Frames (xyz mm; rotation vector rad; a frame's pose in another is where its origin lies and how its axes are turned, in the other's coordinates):
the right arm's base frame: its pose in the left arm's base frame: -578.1 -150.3 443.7 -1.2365 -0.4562 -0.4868
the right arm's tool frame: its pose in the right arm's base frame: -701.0 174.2 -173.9 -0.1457 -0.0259 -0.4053
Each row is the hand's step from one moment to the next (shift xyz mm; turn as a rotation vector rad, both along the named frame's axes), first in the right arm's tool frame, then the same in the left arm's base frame.
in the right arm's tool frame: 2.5 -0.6 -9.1 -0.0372 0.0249 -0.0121
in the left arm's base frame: 0.6 -9.4 1.0 0.0019 -0.0052 -0.0460
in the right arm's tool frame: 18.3 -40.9 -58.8 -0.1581 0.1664 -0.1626
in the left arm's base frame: -27.0 -63.1 27.5 0.0573 -0.1286 -0.2435
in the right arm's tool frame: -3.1 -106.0 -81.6 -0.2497 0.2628 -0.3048
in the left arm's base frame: -94.3 -86.4 39.4 0.0894 -0.2505 -0.3919
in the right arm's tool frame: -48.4 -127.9 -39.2 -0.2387 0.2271 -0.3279
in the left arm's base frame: -135.4 -39.4 18.7 0.0639 -0.2770 -0.3678
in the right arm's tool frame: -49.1 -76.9 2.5 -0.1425 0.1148 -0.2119
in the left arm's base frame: -91.1 4.9 -1.7 0.0200 -0.1825 -0.2114
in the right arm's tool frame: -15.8 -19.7 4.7 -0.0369 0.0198 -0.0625
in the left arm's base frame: -24.9 5.7 -2.5 -0.0035 -0.0554 -0.0508
